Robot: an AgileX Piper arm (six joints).
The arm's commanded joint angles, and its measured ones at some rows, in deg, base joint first. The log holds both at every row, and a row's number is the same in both.
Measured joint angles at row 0:
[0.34 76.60 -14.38 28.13 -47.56 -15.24]
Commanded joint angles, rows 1 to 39:
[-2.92 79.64 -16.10 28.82 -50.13 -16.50]
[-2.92 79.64 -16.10 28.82 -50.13 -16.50]
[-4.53 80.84 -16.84 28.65 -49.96 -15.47]
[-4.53 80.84 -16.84 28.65 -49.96 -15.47]
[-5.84 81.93 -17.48 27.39 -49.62 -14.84]
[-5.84 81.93 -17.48 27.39 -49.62 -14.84]
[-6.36 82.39 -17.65 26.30 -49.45 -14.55]
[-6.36 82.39 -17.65 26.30 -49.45 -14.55]
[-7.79 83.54 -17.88 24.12 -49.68 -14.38]
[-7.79 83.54 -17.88 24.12 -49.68 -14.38]
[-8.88 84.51 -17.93 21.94 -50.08 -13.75]
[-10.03 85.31 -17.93 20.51 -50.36 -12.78]
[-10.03 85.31 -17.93 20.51 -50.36 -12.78]
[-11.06 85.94 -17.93 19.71 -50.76 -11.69]
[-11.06 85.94 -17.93 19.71 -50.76 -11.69]
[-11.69 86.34 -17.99 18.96 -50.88 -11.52]
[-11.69 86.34 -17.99 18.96 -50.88 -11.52]
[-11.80 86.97 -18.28 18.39 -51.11 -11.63]
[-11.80 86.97 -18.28 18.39 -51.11 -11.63]
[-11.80 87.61 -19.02 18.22 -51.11 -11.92]
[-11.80 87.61 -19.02 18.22 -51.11 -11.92]
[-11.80 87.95 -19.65 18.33 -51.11 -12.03]
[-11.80 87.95 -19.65 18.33 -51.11 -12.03]
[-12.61 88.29 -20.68 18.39 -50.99 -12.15]
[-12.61 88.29 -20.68 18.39 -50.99 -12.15]
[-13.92 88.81 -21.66 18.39 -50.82 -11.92]
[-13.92 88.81 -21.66 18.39 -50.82 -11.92]
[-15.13 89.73 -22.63 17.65 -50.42 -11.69]
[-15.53 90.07 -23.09 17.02 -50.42 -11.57]
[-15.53 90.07 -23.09 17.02 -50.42 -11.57]
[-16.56 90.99 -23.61 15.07 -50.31 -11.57]
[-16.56 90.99 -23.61 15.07 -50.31 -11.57]
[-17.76 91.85 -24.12 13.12 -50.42 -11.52]
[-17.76 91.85 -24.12 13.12 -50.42 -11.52]
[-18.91 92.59 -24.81 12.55 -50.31 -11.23]
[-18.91 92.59 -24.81 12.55 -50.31 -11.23]
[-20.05 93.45 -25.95 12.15 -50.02 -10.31]
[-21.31 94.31 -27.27 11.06 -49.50 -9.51]
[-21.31 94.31 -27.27 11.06 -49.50 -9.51]
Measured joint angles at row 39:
[-19.71 93.51 -25.27 12.89 -49.90 -10.66]
